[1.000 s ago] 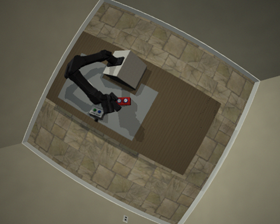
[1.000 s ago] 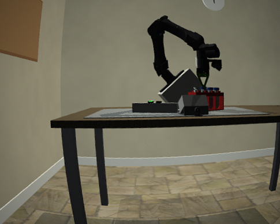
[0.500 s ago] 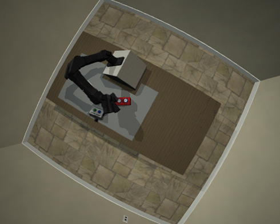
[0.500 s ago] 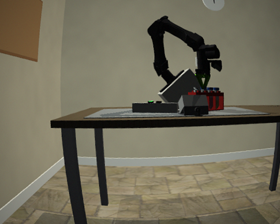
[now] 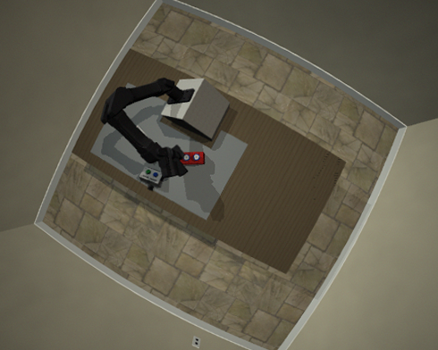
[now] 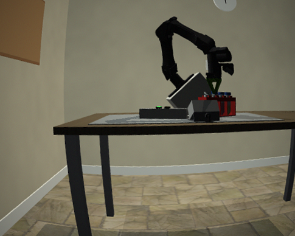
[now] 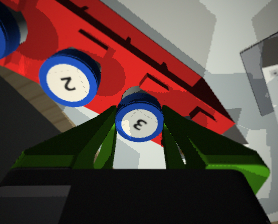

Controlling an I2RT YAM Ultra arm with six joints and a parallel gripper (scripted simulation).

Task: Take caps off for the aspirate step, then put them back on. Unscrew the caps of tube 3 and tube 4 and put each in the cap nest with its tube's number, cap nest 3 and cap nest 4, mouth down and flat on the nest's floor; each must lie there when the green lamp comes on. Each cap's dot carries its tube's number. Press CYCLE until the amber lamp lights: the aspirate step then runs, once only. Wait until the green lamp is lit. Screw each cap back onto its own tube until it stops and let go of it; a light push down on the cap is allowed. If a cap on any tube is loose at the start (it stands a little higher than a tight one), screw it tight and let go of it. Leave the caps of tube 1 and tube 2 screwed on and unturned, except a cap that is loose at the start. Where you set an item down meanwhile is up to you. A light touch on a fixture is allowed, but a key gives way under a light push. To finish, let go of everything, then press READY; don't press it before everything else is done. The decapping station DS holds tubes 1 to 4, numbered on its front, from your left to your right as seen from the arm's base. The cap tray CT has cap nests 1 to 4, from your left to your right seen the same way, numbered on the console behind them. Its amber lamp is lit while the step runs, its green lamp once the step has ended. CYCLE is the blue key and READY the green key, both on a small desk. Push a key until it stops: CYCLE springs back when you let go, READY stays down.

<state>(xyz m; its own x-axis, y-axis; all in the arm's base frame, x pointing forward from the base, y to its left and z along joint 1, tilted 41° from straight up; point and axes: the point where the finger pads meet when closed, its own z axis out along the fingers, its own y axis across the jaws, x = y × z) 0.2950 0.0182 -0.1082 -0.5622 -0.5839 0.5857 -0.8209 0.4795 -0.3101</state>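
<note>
My hand is right at the cap 3. Round my hand: blue key: 130 mm ahead, 100 mm to the right, 50 mm below; then cap 1: 40 mm behind, 100 mm to the left, 10 mm below; then cap 2: 20 mm behind, 50 mm to the left, 10 mm below.
</note>
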